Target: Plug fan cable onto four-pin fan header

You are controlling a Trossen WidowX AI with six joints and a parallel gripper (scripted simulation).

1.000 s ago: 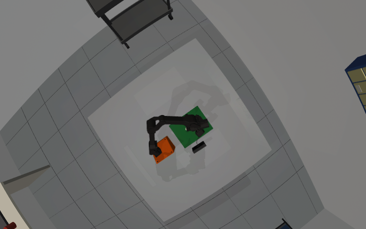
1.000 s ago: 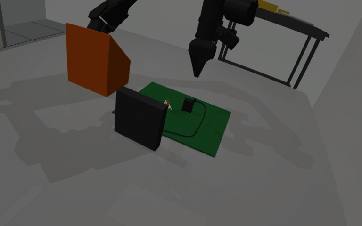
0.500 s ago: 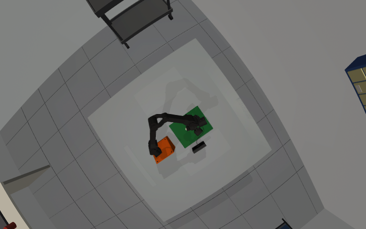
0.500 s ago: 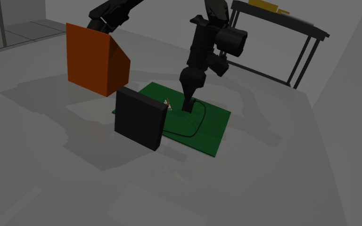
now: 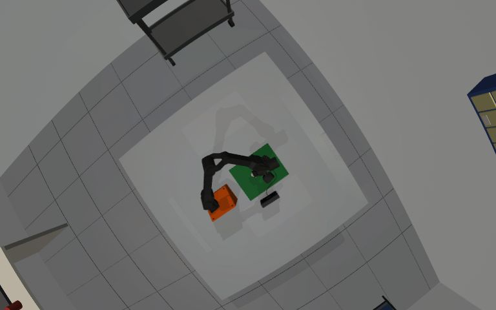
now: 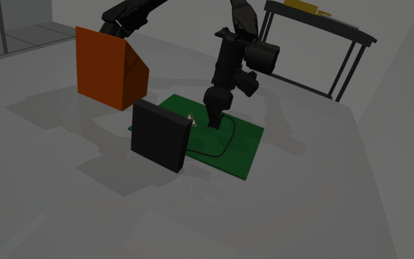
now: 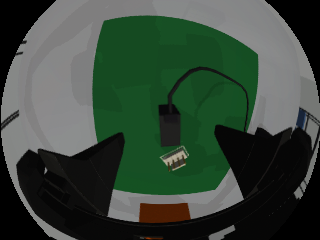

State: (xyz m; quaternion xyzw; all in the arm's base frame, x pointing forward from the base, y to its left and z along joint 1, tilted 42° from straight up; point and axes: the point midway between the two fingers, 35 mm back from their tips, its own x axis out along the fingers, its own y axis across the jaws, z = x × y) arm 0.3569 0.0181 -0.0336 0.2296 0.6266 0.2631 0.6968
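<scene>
Now: gripper tip 20 mm above the black plug. Round my gripper tip: green board 50 mm below, 20 mm to the right, 20 mm behind; then black square fan 180 mm to the right, 80 mm behind, 20 mm above; then white four-pin header 60 mm behind, 40 mm below, 10 mm to the right.
</scene>
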